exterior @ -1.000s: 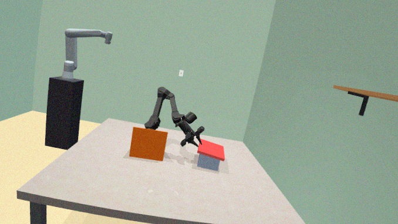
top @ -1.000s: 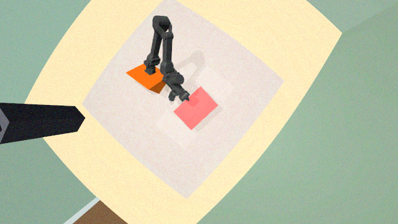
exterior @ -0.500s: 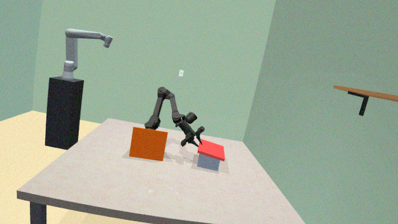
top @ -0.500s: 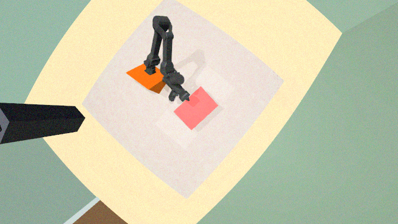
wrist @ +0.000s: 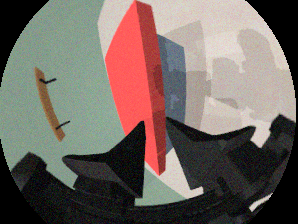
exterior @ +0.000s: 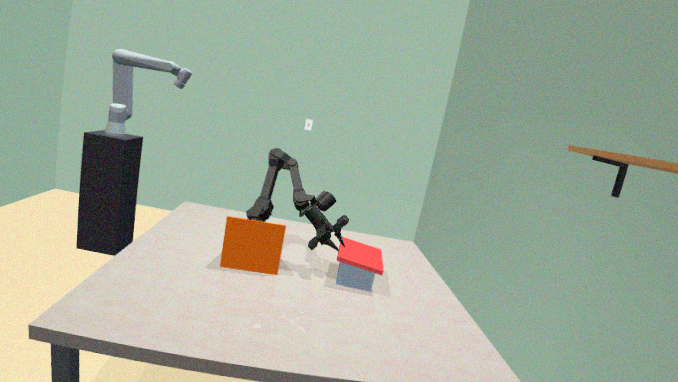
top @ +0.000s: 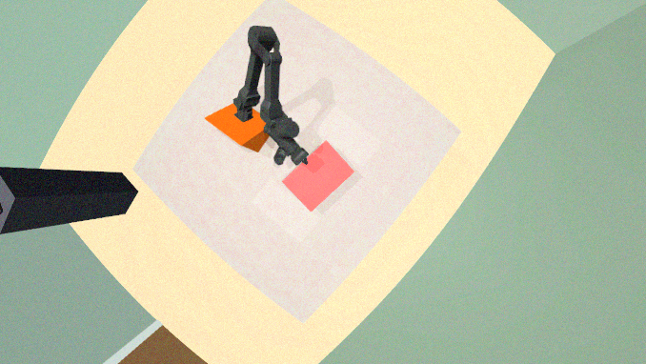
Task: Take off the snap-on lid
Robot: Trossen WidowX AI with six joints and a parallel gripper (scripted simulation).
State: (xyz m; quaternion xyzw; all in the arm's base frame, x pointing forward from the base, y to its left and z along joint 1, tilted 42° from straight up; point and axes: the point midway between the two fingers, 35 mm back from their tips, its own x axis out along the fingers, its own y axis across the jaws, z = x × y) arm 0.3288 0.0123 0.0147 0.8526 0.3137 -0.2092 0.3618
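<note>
Now: gripper tip 80 mm short of the red lid and 10 mm to the left of it. The rest, counted from my gripper tip: storage box (70 mm ahead, 60 mm below, 10 mm to the right).
</note>
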